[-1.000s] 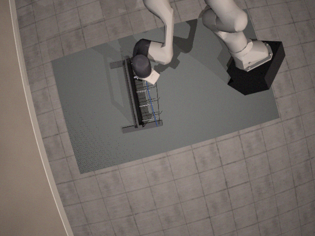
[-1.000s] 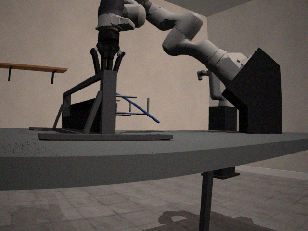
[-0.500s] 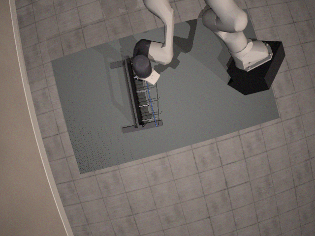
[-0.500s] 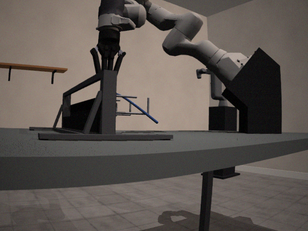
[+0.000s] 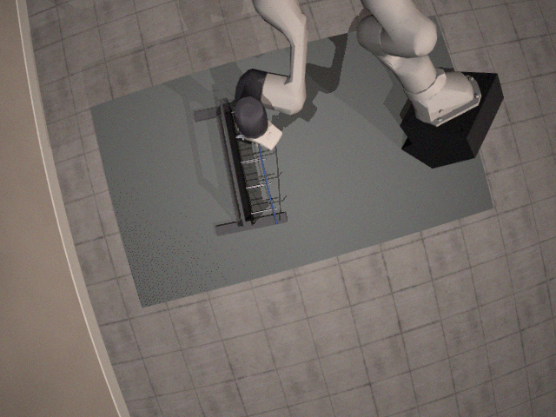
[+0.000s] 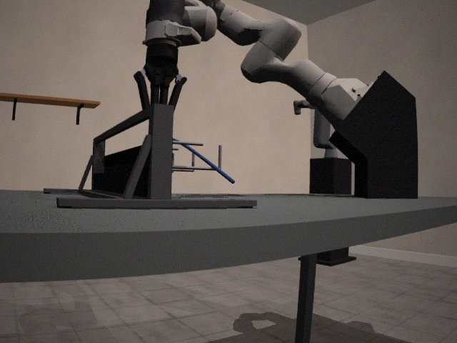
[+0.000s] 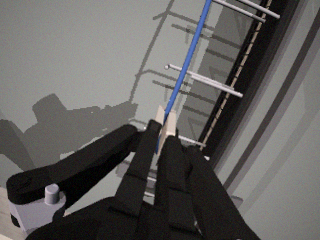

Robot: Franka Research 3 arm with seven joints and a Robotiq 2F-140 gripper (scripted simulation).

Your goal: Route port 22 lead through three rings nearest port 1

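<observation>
My gripper is now 100 mm short of the rack, 80 mm above it and 50 mm to the right of it.
</observation>
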